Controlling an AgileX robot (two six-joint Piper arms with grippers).
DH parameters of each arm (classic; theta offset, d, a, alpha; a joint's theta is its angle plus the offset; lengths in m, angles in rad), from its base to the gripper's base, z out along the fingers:
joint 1: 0 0.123 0 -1.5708
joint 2: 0.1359 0 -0.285 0
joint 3: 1.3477 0 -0.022 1.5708
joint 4: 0 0.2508 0 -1.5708
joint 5: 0 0 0.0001 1.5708
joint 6: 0 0.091 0 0
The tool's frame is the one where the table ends.
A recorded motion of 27 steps. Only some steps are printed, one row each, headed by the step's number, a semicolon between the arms.
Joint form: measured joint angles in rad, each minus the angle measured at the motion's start. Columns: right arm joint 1, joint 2, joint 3, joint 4, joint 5, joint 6; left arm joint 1, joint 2, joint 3, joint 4, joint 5, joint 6.
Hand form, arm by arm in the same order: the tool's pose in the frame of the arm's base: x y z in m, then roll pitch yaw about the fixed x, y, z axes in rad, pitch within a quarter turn. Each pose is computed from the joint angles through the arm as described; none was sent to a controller.
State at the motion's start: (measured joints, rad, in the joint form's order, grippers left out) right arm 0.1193 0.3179 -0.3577 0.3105 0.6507 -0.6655; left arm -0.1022 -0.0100 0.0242 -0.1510 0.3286 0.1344
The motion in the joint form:
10: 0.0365 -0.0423 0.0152 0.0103 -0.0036 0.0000; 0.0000 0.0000 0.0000 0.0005 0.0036 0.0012
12: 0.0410 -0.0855 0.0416 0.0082 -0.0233 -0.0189; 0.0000 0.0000 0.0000 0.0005 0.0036 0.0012
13: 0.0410 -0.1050 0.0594 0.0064 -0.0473 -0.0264; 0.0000 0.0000 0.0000 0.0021 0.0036 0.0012
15: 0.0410 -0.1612 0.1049 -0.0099 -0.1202 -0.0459; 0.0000 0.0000 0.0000 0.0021 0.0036 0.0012
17: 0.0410 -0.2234 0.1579 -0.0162 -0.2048 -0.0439; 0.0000 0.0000 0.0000 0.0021 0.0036 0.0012
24: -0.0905 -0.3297 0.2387 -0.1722 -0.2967 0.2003; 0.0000 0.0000 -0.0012 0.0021 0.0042 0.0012
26: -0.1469 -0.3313 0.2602 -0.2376 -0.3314 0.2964; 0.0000 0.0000 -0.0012 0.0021 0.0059 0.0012
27: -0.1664 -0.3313 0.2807 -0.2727 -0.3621 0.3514; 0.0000 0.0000 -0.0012 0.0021 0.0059 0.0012
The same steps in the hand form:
10: 0.0595 0.0269 0.2568 -2.5876 1.0230 -2.1450; 0.0530 -0.0099 0.1759 -3.0668 1.3147 3.0662
12: 0.0553 0.0259 0.2524 -2.5074 1.0344 -2.0702; 0.0530 -0.0099 0.1759 -3.0668 1.3147 3.0662
13: 0.0543 0.0251 0.2496 -2.4579 1.0440 -2.0323; 0.0530 -0.0099 0.1759 -3.0731 1.3147 3.0602
15: 0.0520 0.0222 0.2435 -2.2826 1.0624 -1.8976; 0.0530 -0.0099 0.1759 -3.0731 1.3147 3.0602
17: 0.0497 0.0196 0.2364 -2.1087 1.0997 -1.7701; 0.0530 -0.0099 0.1759 -3.0731 1.3147 3.0602
24: 0.0472 0.0057 0.2219 -1.9627 1.2169 -1.8636; 0.0529 -0.0099 0.1763 -3.0730 1.3153 3.0601
26: 0.0490 0.0007 0.2177 -1.9626 1.2509 -1.9492; 0.0529 -0.0099 0.1761 -3.0733 1.3136 3.0597
27: 0.0505 -0.0014 0.2136 -1.9576 1.2733 -1.9784; 0.0529 -0.0099 0.1761 -3.0733 1.3136 3.0597

